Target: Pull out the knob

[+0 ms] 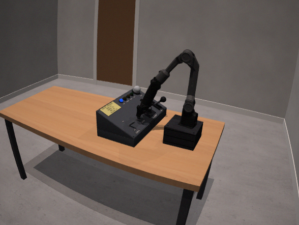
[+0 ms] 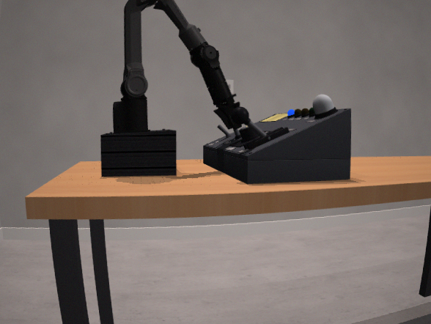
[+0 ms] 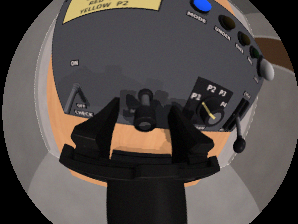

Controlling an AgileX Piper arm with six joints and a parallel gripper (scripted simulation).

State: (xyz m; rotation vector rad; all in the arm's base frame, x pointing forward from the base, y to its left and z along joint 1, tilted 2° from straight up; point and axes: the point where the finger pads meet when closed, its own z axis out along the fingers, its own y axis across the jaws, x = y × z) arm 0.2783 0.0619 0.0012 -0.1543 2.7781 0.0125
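The mode knob is 10 mm above my hand. Also, from my hand: ball-topped lever (10 mm ahead, 240 mm to the right); then dial (20 mm ahead, 110 mm to the right, 10 mm below); then dark console (40 mm ahead, 60 mm to the right, 30 mm below).
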